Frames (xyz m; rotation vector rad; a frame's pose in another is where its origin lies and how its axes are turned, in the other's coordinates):
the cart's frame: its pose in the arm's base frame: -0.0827 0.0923 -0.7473 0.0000 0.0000 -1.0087
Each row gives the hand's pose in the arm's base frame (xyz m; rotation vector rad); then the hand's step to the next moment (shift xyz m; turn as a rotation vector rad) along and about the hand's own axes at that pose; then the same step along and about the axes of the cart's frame.
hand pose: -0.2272 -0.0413 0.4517 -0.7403 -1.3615 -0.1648
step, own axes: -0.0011 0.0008 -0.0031 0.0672 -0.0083 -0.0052
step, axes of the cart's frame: 0.0027 0.0015 -0.0014 -0.0010 0.0193 0.0651
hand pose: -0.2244 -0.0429 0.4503 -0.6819 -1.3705 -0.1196
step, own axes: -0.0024 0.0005 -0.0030 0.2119 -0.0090 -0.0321
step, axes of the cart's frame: 0.0028 0.0009 -0.0025 0.0034 0.0821 0.1982
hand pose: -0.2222 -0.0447 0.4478 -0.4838 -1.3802 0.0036
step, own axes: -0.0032 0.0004 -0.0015 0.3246 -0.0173 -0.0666
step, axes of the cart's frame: 0.0013 0.0002 -0.0033 0.0208 0.1340 0.3028
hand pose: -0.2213 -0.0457 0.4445 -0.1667 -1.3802 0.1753
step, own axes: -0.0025 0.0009 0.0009 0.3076 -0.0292 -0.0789
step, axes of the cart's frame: -0.0010 -0.0010 -0.0024 0.0390 0.1336 0.2869
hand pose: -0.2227 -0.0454 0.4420 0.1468 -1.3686 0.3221
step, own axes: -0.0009 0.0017 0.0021 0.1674 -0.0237 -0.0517
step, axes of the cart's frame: -0.0022 -0.0018 -0.0006 0.0310 0.0791 0.1550
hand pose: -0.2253 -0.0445 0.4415 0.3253 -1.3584 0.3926
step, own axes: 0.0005 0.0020 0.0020 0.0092 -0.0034 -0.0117
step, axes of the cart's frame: -0.0022 -0.0017 0.0009 0.0046 0.0128 0.0069
